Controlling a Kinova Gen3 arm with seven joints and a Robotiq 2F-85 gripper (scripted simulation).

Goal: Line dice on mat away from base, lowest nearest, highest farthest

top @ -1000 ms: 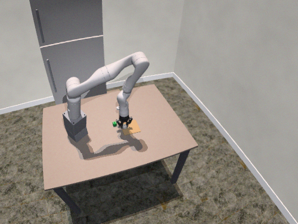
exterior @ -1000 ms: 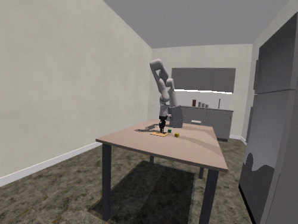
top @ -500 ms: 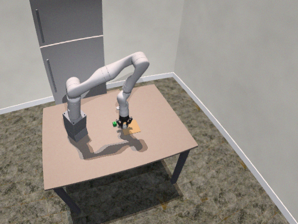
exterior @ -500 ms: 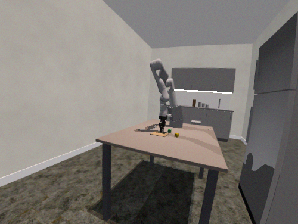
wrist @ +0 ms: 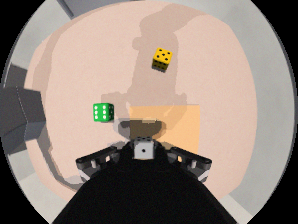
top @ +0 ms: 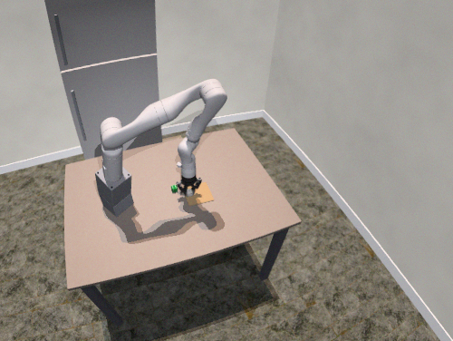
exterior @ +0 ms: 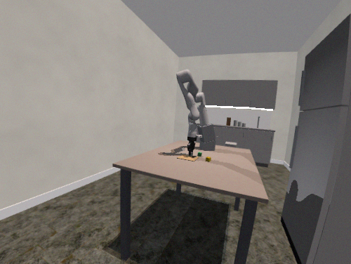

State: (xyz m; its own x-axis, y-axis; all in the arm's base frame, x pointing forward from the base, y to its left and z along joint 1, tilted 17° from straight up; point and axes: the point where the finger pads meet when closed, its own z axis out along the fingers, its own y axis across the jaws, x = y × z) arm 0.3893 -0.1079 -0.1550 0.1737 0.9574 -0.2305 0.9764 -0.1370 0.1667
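Now: hand right at the white die. The rest, counted from my hand: mat: 50 mm ahead, 30 mm below, 10 mm to the right; green die: 70 mm to the left, 60 mm behind, 10 mm below; yellow die: 150 mm to the left, 60 mm ahead, 10 mm below.
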